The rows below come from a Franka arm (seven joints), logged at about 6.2 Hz.
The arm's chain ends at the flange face. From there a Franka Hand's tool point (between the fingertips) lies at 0.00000 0.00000 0.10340 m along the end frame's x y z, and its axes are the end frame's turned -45 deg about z.
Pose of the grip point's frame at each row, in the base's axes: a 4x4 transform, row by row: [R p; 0 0 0 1], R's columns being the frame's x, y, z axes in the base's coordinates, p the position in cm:
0.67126 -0.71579 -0.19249 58.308; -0.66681 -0.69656 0.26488 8.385; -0.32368 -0.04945 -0.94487 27.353; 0 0 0 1
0.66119 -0.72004 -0.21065 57.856; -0.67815 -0.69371 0.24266 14.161; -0.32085 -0.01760 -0.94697 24.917; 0 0 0 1
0.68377 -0.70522 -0.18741 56.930; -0.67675 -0.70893 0.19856 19.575; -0.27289 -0.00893 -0.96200 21.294; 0 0 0 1
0.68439 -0.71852 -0.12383 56.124; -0.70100 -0.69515 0.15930 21.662; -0.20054 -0.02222 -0.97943 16.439; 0 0 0 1
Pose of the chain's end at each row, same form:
-0.03149 -0.98079 -0.19249 60.298; -0.96405 -0.02104 0.26488 5.646; -0.26384 0.19391 -0.94487 37.123; 0 0 0 1
-0.04161 -0.97668 -0.21065 60.034; -0.97005 -0.01100 0.24266 11.652; -0.23932 0.21443 -0.94697 34.709; 0 0 0 1
-0.01517 -0.98216 -0.18741 58.868; -0.97982 -0.02275 0.19856 17.522; -0.19928 0.18665 -0.96200 31.241; 0 0 0 1
-0.02413 -0.99201 -0.12383 57.404; -0.98723 0.00414 0.15930 20.015; -0.15752 0.12609 -0.97943 26.566; 0 0 0 1

